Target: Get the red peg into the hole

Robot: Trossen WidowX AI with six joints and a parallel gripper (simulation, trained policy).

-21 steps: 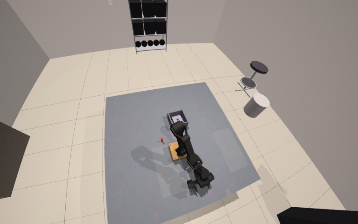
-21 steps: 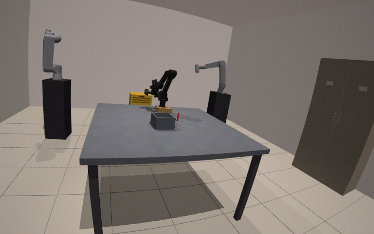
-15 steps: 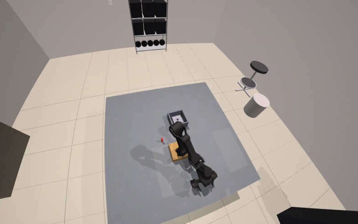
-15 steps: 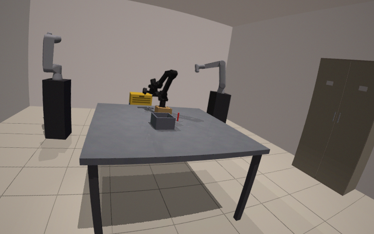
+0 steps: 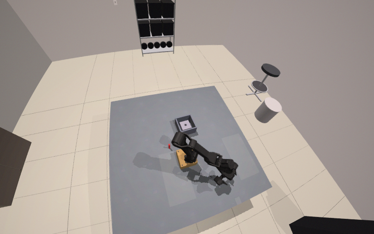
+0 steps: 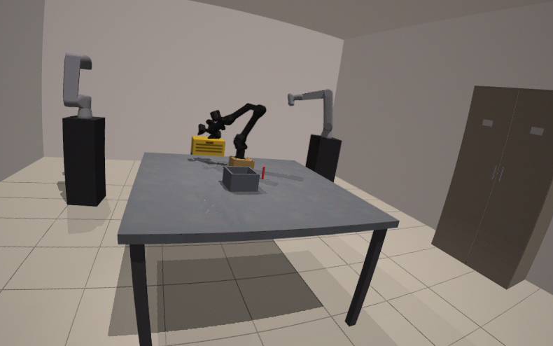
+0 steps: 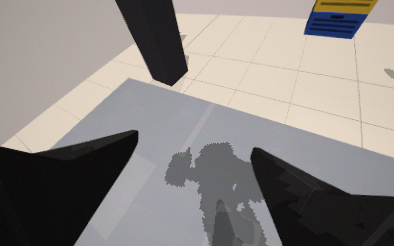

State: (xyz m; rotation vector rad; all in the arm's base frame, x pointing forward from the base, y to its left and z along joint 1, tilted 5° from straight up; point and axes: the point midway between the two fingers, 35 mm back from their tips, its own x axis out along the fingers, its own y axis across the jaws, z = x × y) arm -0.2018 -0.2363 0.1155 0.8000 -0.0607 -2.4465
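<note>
My gripper tip is now 39 cm to the right of the red peg, 38 cm short of it and 14 cm above it. Also, from my gripper tip: grey box (56 cm ahead, 21 cm to the left, 16 cm below); then pale plate (56 cm ahead, 21 cm to the left, 14 cm below).
</note>
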